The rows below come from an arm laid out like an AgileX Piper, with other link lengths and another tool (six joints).
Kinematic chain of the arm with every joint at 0, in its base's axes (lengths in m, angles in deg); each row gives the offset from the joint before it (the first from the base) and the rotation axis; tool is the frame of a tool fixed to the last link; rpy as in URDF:
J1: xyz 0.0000 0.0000 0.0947 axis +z
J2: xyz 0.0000 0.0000 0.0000 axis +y
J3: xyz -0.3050 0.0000 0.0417 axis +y
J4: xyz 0.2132 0.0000 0.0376 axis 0.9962 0 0.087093
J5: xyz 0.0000 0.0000 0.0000 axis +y
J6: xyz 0.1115 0.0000 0.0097 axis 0.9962 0 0.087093
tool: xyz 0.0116 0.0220 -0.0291 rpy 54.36 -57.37 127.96
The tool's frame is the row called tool.
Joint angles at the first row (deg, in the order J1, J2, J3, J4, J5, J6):
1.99, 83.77, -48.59, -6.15, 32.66, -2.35
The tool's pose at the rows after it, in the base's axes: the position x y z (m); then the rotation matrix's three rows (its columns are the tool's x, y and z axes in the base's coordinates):
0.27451 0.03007 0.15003; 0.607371 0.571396 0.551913; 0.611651 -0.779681 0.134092; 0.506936 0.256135 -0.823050
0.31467 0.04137 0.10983; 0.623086 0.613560 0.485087; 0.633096 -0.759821 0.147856; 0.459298 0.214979 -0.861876
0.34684 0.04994 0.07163; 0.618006 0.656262 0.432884; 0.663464 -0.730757 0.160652; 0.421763 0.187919 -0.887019
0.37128 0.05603 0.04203; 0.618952 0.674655 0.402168; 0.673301 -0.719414 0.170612; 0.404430 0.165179 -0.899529
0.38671 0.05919 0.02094; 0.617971 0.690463 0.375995; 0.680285 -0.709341 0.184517; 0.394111 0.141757 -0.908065
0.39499 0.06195 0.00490; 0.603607 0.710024 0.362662; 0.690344 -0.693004 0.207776; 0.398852 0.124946 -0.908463
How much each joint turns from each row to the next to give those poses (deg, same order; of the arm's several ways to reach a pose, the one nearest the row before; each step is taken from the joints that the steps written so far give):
2.08, 13.29, -5.75, 0.00, -2.25, -1.21
1.45, 12.33, -7.22, 0.40, -0.91, -0.62
0.93, 10.34, -7.47, 0.60, 0.05, -2.05
0.39, 7.72, -6.89, 1.14, 0.85, -1.55
0.00, 5.32, -5.25, 1.73, 1.28, -2.31
0.00, 3.44, -2.84, 2.28, -0.23, -3.23

